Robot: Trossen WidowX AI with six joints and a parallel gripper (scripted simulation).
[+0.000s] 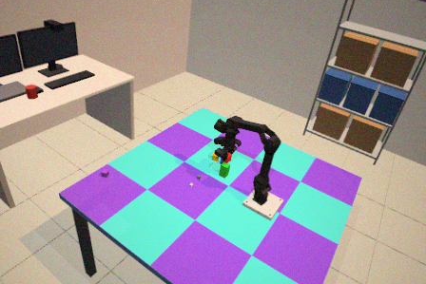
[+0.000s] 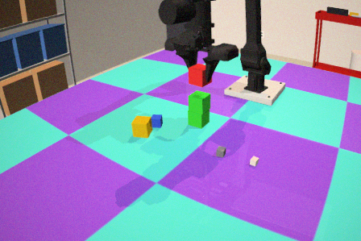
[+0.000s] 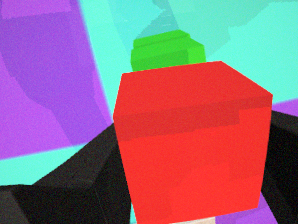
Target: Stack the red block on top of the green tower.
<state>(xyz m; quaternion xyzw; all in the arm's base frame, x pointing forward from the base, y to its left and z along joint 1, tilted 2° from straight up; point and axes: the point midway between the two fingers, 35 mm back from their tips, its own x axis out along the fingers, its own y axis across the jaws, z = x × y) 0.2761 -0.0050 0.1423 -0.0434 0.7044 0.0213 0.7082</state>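
Right now my gripper tip is 8 cm short of the blue cube, 8 cm to the left of it and 11 cm above it. Also, from my gripper tip: grey cube: 8 cm ahead, 13 cm to the left, 12 cm below; yellow cube: 14 cm ahead, 8 cm to the right, 11 cm below; red block: 1 cm above.
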